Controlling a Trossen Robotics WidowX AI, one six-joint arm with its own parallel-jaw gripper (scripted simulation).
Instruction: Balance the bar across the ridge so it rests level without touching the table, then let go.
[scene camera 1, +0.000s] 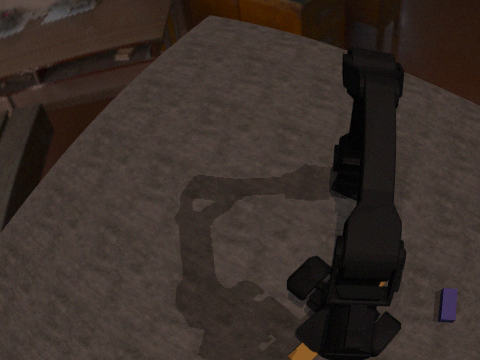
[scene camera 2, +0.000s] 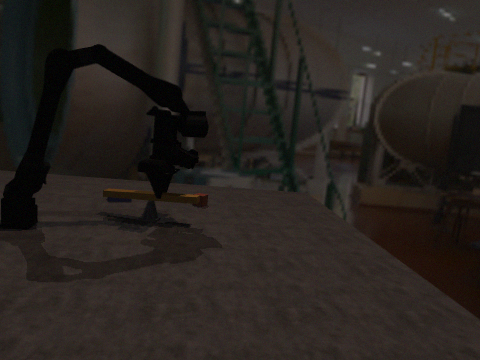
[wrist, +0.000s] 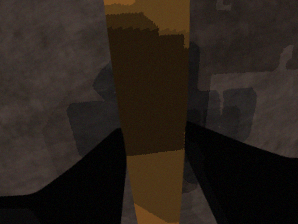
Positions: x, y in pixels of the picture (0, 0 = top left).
Labels:
The gripper shows in scene camera 1 (337, 323), in scene camera 2 and in the wrist view. One and the same spot on the gripper: (scene camera 2: 160, 182) is (wrist: 255, 147).

